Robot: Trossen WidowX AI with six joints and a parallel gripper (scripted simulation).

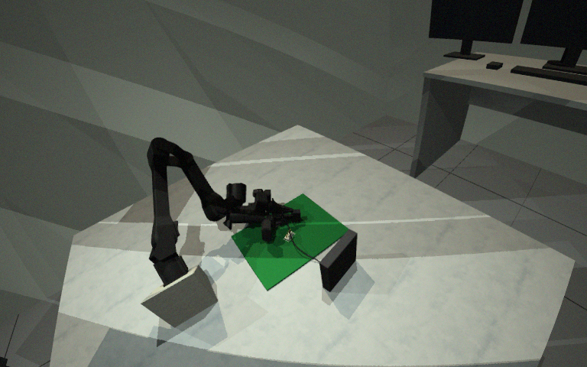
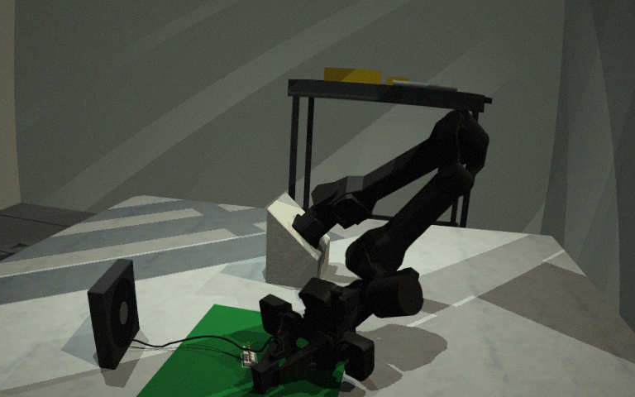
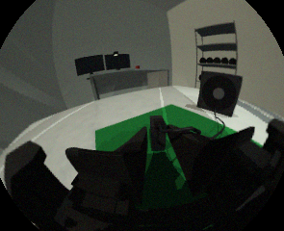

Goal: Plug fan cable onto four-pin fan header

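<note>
Right now the black plug is 1 cm below my gripper tip. From my gripper tip the other things lie so: black fan 23 cm to the right, 4 cm behind, 2 cm above; header 6 cm behind, 4 cm to the right, 4 cm below; green board 5 cm below, 5 cm behind, 3 cm to the right.
</note>
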